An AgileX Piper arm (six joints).
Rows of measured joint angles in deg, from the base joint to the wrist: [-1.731, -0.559, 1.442, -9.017, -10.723, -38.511]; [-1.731, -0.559, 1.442, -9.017, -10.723, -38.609]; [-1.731, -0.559, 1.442, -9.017, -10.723, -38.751]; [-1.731, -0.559, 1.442, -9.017, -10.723, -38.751]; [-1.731, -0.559, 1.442, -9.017, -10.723, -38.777]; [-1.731, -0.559, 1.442, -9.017, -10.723, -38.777]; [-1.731, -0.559, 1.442, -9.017, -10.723, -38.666]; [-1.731, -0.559, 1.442, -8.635, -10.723, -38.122]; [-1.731, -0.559, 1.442, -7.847, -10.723, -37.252]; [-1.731, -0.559, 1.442, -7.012, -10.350, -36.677]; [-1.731, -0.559, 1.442, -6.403, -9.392, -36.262]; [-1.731, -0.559, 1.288, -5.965, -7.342, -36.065]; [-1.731, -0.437, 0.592, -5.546, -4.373, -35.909]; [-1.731, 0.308, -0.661, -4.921, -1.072, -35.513]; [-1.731, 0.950, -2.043, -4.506, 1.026, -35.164]
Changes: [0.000, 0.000, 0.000, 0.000, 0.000, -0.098]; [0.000, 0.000, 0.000, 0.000, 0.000, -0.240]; [0.000, 0.000, 0.000, 0.000, 0.000, -0.240]; [0.000, 0.000, 0.000, 0.000, 0.000, -0.266]; [0.000, 0.000, 0.000, 0.000, 0.000, -0.266]; [0.000, 0.000, 0.000, 0.000, 0.000, -0.155]; [0.000, 0.000, 0.000, 0.382, 0.000, 0.389]; [0.000, 0.000, 0.000, 1.170, 0.000, 1.259]; [0.000, 0.000, 0.000, 2.005, 0.373, 1.834]; [0.000, 0.000, 0.000, 2.614, 1.331, 2.249]; [0.000, 0.000, -0.154, 3.052, 3.381, 2.446]; [0.000, 0.122, -0.850, 3.471, 6.350, 2.602]; [0.000, 0.867, -2.103, 4.096, 9.651, 2.998]; [0.000, 1.509, -3.485, 4.511, 11.749, 3.347]
